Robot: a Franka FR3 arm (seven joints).
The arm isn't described. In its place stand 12 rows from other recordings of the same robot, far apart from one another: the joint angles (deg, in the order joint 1, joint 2, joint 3, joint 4, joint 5, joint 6, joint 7), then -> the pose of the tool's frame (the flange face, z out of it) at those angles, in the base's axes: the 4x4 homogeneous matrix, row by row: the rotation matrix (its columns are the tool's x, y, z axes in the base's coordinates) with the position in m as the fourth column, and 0 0 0 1 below.
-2.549, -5.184, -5.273, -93.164, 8.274, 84.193, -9.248 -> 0.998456 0.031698 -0.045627 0.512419; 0.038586 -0.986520 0.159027 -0.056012; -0.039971 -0.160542 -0.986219 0.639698; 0 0 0 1
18.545, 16.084, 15.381, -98.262, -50.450, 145.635, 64.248 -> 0.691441 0.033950 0.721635 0.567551; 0.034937 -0.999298 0.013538 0.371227; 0.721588 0.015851 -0.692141 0.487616; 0 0 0 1
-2.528, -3.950, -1.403, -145.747, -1.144, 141.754, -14.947 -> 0.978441 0.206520 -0.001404 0.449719; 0.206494 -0.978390 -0.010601 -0.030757; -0.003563 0.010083 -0.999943 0.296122; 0 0 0 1
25.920, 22.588, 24.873, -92.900, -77.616, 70.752, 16.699 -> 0.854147 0.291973 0.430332 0.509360; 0.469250 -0.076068 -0.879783 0.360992; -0.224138 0.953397 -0.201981 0.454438; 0 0 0 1
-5.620, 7.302, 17.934, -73.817, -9.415, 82.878, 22.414 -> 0.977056 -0.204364 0.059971 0.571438; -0.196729 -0.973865 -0.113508 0.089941; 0.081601 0.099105 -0.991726 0.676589; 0 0 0 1
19.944, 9.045, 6.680, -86.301, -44.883, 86.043, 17.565 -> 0.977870 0.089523 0.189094 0.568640; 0.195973 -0.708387 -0.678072 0.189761; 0.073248 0.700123 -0.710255 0.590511; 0 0 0 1
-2.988, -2.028, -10.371, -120.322, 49.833, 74.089, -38.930 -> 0.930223 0.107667 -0.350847 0.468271; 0.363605 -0.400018 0.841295 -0.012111; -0.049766 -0.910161 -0.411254 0.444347; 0 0 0 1
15.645, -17.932, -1.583, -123.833, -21.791, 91.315, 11.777 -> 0.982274 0.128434 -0.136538 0.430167; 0.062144 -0.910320 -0.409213 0.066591; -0.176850 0.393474 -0.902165 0.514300; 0 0 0 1
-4.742, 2.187, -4.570, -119.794, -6.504, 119.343, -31.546 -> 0.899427 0.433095 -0.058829 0.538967; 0.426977 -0.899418 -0.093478 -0.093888; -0.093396 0.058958 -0.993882 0.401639; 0 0 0 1
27.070, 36.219, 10.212, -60.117, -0.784, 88.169, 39.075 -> 0.985188 -0.056484 -0.161910 0.592131; -0.057933 -0.998311 -0.004239 0.400970; -0.161397 0.013556 -0.986796 0.464948; 0 0 0 1
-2.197, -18.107, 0.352, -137.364, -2.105, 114.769, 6.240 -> 0.989279 -0.122789 -0.079061 0.434622; -0.125682 -0.991531 -0.032702 -0.016163; -0.074376 0.042288 -0.996333 0.429775; 0 0 0 1
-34.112, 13.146, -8.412, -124.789, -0.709, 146.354, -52.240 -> 0.980389 0.178606 0.083289 0.423538; 0.188361 -0.973517 -0.129556 -0.386705; 0.057943 0.142704 -0.988068 0.300568; 0 0 0 1
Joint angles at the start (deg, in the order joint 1, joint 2, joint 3, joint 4, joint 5, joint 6, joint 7): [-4.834, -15.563, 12.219, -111.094, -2.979, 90.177, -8.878]
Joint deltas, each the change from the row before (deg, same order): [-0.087, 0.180, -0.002, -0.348, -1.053, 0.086, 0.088]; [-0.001, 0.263, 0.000, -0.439, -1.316, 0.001, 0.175]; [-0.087, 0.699, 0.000, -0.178, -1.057, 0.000, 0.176]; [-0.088, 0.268, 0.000, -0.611, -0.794, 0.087, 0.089]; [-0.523, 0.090, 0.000, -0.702, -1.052, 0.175, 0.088]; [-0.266, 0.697, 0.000, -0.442, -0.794, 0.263, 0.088]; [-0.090, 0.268, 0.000, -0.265, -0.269, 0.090, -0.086]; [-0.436, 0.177, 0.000, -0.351, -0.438, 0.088, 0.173]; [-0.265, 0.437, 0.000, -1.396, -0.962, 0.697, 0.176]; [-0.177, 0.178, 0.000, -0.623, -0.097, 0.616, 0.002]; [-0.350, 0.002, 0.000, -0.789, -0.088, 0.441, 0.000]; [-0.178, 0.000, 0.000, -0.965, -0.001, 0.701, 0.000]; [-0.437, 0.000, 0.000, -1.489, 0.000, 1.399, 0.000]
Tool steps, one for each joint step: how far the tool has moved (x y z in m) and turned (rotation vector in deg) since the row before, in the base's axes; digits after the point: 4 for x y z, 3 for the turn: [0.0009, -0.0029, -0.0039, -1.063, 0.309, -0.073]; [0.0009, -0.0028, -0.0053, -1.345, 0.522, -0.043]; [0.0030, -0.0030, -0.0067, -1.021, 0.725, -0.131]; [0.0006, -0.0026, -0.0067, -0.828, 0.684, -0.076]; [0.0003, -0.0065, -0.0058, -1.092, 0.489, -0.444]; [0.0028, -0.0040, -0.0086, -0.733, 0.782, -0.181]; [0.0008, -0.0014, -0.0041, -0.238, 0.437, 0.050]; [0.0005, -0.0046, -0.0040, -0.459, 0.361, -0.513]; [0.0004, -0.0045, -0.0135, -0.956, 1.028, -0.134]; [0.0006, -0.0017, -0.0057, -0.048, 0.194, -0.045]; [-0.0008, -0.0032, -0.0058, -0.094, 0.355, -0.263]; [-0.0009, -0.0016, -0.0069, 0.012, 0.284, -0.063]; [-0.0008, -0.0037, -0.0103, 0.067, 0.132, -0.189]
